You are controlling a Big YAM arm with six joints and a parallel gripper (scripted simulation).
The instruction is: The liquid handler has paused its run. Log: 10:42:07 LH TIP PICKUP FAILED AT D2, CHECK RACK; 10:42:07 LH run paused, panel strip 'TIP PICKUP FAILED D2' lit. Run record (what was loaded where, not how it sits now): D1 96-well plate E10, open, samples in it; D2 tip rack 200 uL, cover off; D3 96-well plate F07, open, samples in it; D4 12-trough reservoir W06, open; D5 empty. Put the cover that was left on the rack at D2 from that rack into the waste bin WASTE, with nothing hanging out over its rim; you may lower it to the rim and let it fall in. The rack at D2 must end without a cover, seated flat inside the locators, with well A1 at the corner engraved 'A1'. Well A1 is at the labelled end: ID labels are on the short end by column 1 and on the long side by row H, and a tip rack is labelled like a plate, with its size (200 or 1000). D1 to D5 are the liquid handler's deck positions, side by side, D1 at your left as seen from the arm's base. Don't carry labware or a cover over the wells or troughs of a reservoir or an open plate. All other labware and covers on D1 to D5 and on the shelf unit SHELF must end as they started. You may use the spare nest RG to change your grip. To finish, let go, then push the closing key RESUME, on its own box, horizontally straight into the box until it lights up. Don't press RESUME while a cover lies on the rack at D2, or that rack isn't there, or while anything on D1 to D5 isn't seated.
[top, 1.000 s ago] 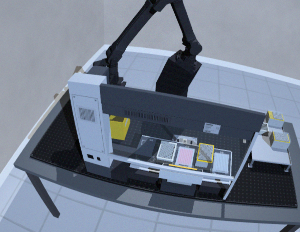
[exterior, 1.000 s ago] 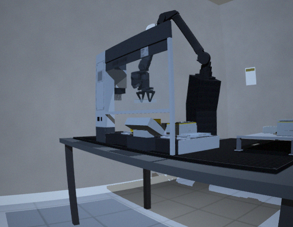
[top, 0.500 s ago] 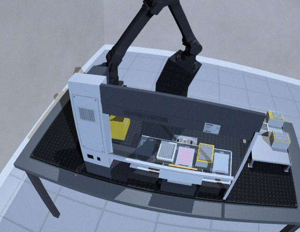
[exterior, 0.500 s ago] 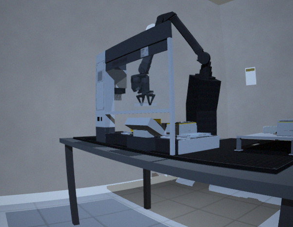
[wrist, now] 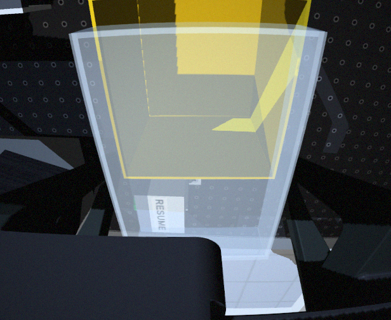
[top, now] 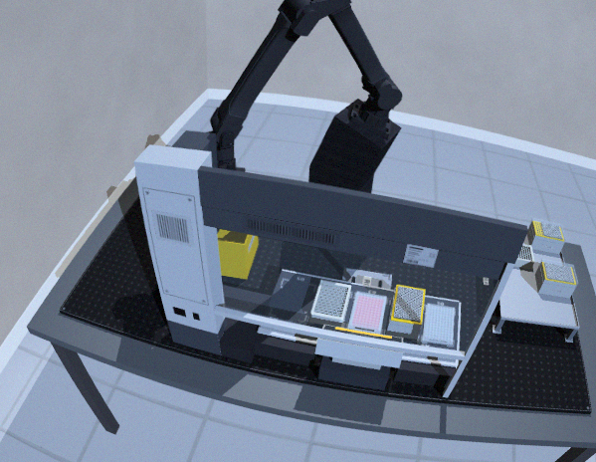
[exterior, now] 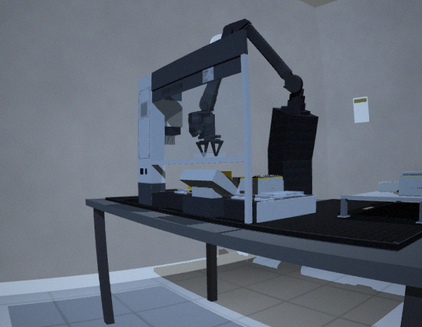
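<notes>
Right now my hand is 170 mm above the yellow waste bin. From my hand the other things lie so: resume box (160 mm behind, 50 mm to the left, 150 mm below); clear cover (right at my hand); reservoir W06 (170 mm ahead, 330 mm to the left, 150 mm below).
</notes>
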